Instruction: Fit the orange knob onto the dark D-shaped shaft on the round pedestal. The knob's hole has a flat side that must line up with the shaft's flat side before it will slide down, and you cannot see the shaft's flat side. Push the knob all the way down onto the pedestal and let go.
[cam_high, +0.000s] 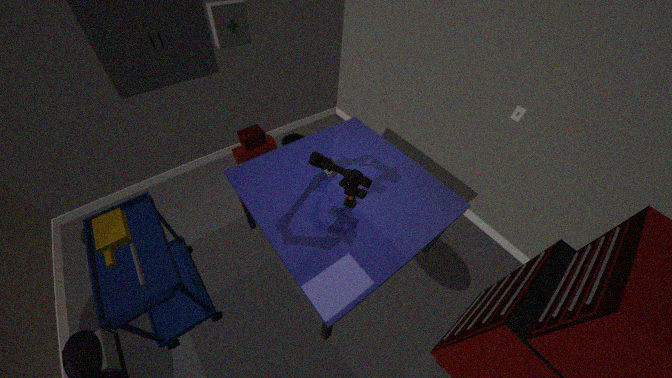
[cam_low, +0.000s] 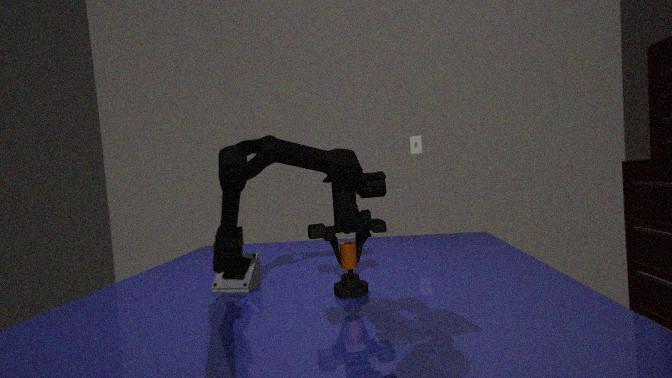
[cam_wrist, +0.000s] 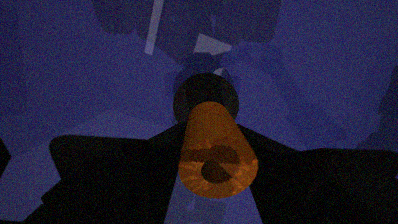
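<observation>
Now: the orange knob 20 mm above my gripper tip. Also, from my gripper tip: dark round pedestal: 40 mm below.
</observation>
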